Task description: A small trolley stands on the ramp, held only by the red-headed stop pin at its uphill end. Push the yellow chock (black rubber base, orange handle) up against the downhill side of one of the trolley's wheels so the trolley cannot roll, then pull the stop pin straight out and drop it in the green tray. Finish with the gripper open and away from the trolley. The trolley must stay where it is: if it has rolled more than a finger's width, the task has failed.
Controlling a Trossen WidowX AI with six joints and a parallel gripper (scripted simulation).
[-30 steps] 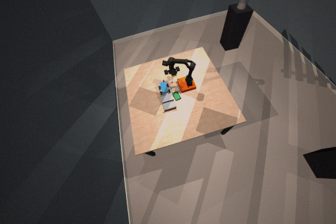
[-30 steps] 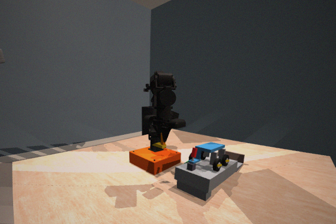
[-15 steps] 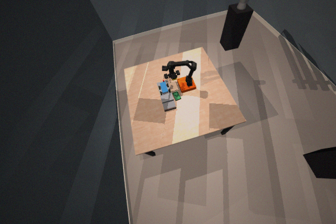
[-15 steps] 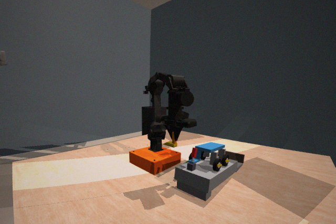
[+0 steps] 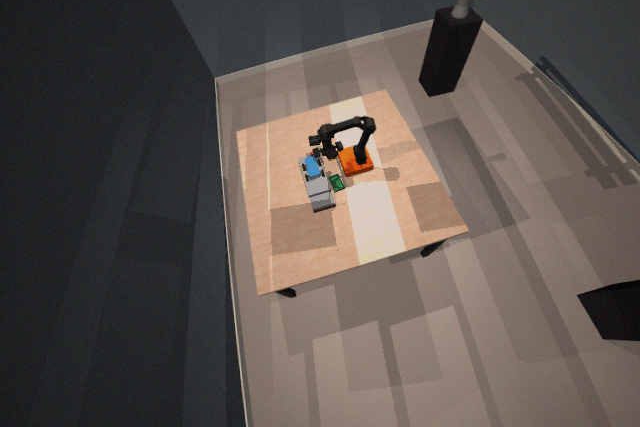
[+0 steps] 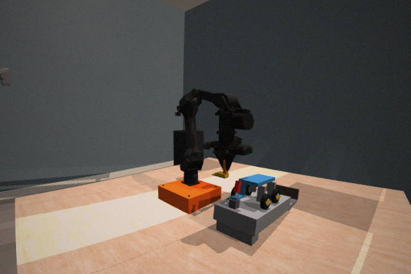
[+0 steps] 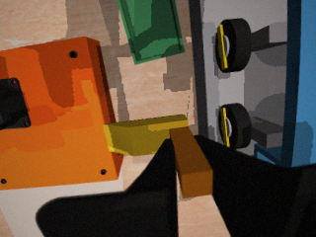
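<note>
My gripper tip is 11 cm short of the red-headed stop pin, 8 cm to the left of it and 4 cm above it. Round my gripper tip: yellow chock (2 cm behind, 1 cm below); blue-topped trolley (12 cm ahead, 5 cm below, 2 cm to the left); grey ramp (12 cm below, 12 cm ahead, 3 cm to the left).
</note>
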